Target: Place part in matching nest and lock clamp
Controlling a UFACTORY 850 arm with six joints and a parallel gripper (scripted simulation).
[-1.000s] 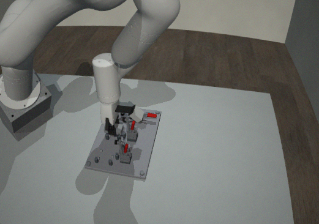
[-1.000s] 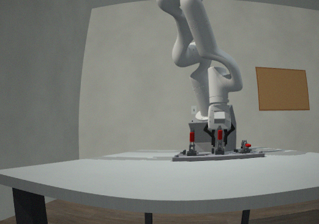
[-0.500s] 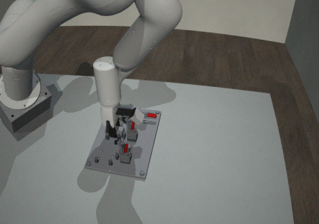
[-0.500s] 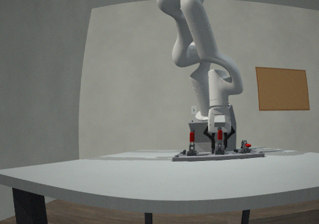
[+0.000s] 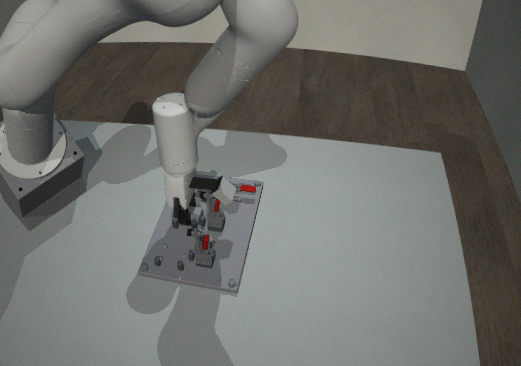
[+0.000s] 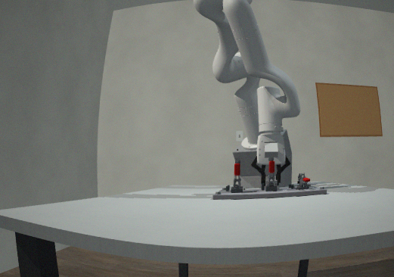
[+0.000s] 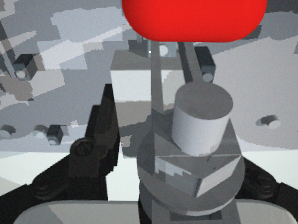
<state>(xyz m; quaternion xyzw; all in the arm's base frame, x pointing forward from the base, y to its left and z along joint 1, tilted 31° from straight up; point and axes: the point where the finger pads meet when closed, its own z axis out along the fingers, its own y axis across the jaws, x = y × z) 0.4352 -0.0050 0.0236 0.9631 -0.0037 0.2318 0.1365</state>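
My hand is 1 cm above the part. The rest, counted from my hand: fixture plate: 4 cm ahead, 1 cm to the right, 4 cm below.
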